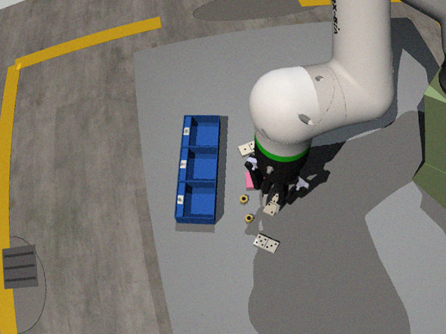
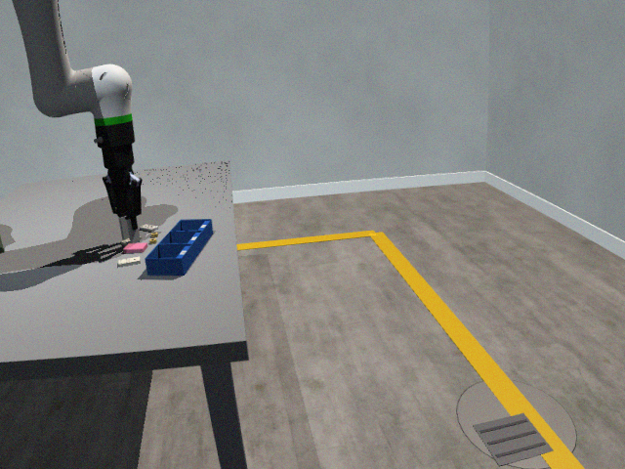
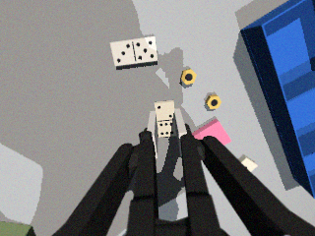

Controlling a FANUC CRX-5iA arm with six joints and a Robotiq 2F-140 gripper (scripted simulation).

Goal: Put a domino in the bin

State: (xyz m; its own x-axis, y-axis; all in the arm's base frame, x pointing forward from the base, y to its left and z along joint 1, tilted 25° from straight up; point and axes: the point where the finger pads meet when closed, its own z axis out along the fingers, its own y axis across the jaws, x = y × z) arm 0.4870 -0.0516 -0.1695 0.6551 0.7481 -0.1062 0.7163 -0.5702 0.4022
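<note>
The white domino lies 3 cm below my hand. Round my hand: pink block: 2 cm ahead, 6 cm to the right, 3 cm below; then blue three-part bin strip: 14 cm ahead, 12 cm to the right, 2 cm below.
</note>
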